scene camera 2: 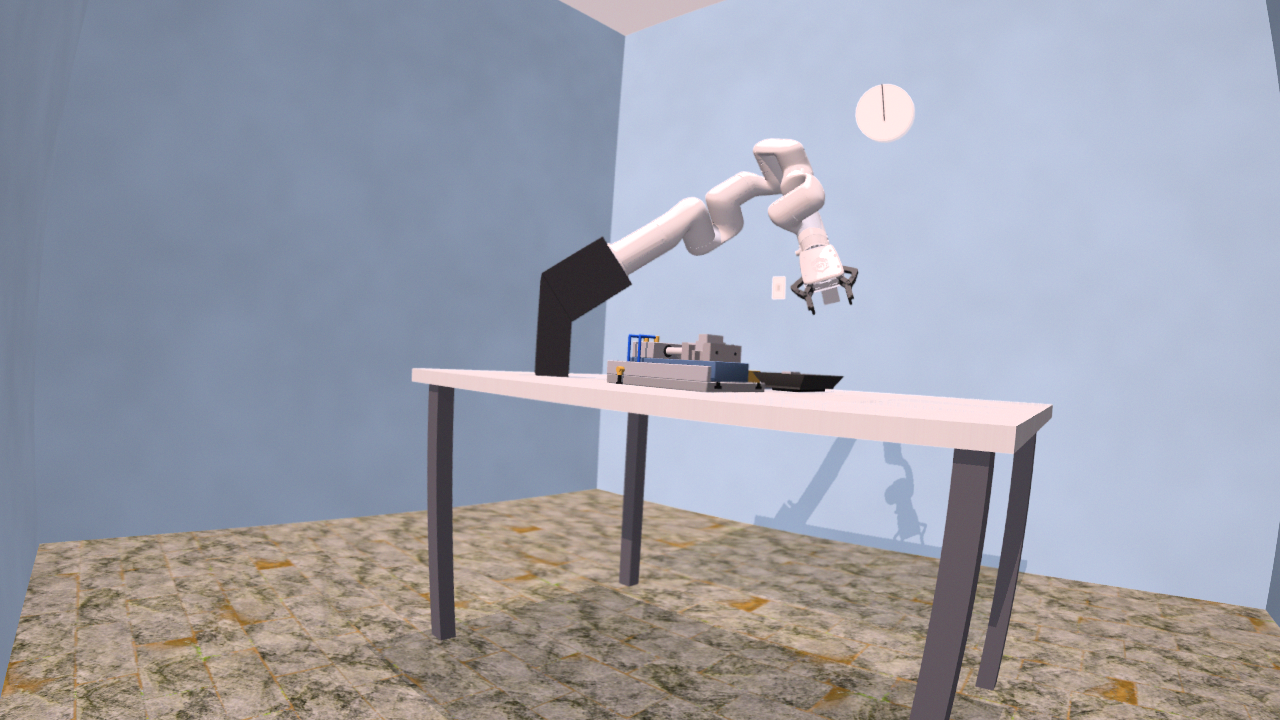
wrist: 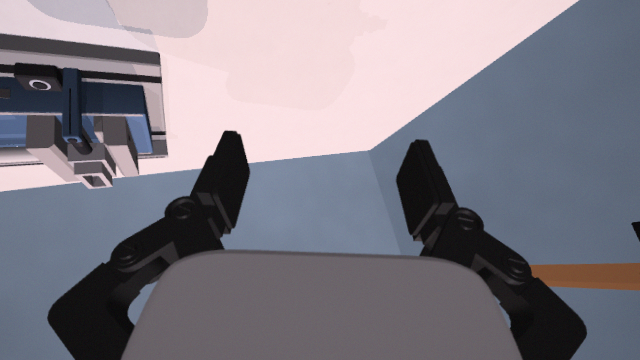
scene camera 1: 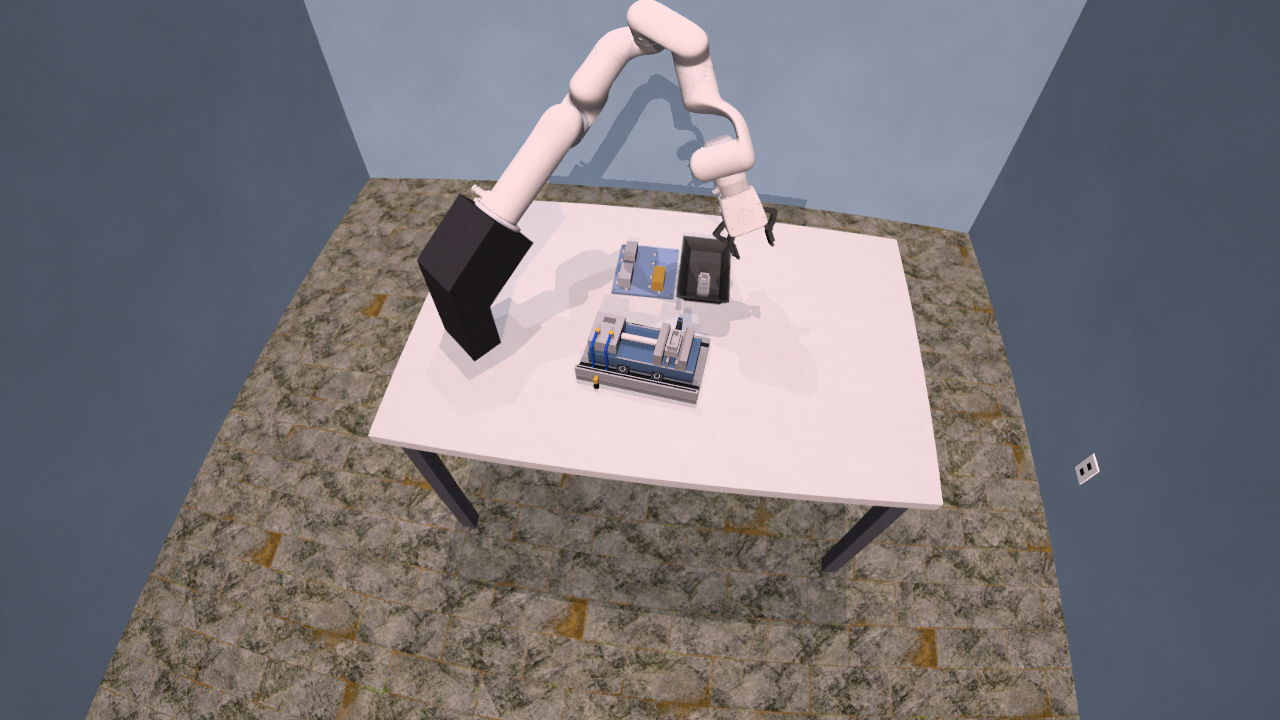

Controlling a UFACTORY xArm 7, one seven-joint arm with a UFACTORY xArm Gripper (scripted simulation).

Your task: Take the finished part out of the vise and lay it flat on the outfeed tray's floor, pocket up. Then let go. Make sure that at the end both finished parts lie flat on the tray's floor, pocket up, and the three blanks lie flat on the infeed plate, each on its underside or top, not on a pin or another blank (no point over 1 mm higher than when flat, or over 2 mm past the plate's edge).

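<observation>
A grey cylinder block appears in the pictures, and so does the gripper, which the wrist view shows as well.
</observation>
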